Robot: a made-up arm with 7 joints.
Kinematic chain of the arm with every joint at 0, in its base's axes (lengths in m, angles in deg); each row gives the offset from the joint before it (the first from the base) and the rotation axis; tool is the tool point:
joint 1: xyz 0 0 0 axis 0 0.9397 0.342
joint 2: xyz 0 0 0 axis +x
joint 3: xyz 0 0 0 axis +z
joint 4: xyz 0.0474 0 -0.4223 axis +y
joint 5: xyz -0.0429 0 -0.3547 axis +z
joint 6: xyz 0 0 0 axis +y
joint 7: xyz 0 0 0 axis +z
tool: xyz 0 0 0
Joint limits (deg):
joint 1: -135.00..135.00
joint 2: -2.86..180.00
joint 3: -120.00..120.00
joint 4: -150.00..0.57
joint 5: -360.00..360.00
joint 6: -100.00..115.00
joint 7: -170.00..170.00
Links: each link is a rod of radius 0.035 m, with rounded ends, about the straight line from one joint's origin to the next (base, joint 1, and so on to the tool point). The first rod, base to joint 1, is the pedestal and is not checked.
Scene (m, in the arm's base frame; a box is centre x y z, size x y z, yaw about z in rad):
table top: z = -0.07
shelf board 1: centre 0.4 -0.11 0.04 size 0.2 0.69 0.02 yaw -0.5
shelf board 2: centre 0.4 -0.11 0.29 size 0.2 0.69 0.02 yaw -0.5
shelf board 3: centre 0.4 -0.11 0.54 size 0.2 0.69 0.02 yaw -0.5
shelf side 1: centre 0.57 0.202 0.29 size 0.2 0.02 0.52 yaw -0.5
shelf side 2: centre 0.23 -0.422 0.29 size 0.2 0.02 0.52 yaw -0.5
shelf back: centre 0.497 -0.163 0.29 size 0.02 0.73 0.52 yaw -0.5
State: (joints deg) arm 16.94 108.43 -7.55 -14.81 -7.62 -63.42 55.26
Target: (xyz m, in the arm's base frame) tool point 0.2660 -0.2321 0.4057
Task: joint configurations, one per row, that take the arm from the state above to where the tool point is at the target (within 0.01 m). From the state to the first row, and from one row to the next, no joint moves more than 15 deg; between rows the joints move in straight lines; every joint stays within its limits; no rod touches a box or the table.
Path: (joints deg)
1: 12.56 114.53 -0.98 -28.30 -7.62 -63.42 55.26
2: 8.17 120.62 5.60 -41.79 -7.62 -63.42 55.26
3: 3.79 126.72 12.17 -55.28 -7.62 -63.42 55.26
4: -0.59 132.81 18.74 -68.78 -7.62 -63.42 55.26
5: -4.97 138.91 25.32 -82.27 -7.62 -63.42 55.26
6: -9.36 145.01 31.89 -95.76 -7.62 -63.42 55.26
7: -13.74 151.10 38.46 -109.25 -7.62 -63.42 55.26
8: -18.12 157.20 45.04 -122.74 -7.62 -63.42 55.26
9: -10.74 165.16 43.96 -114.82 -7.62 -63.42 55.26
10: -3.37 173.11 42.87 -106.89 -7.62 -63.42 55.26

